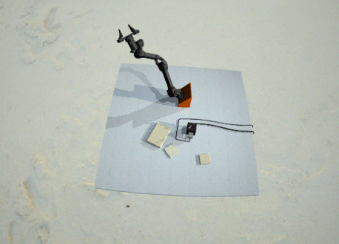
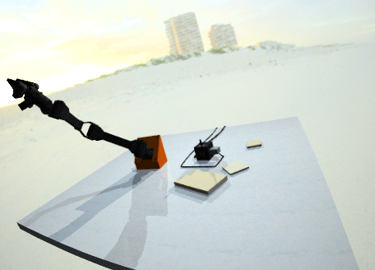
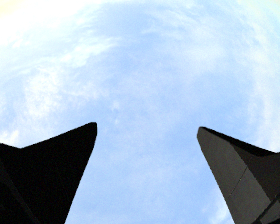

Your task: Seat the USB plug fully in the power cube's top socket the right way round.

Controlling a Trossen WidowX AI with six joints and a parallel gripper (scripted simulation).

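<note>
The USB plug lies 540 mm ahead of my gripper tip, 560 mm to the left of it and 550 mm below it. From my gripper tip the other things lie so: silver socket (540 mm ahead, 570 mm to the left, 570 mm below).
</note>
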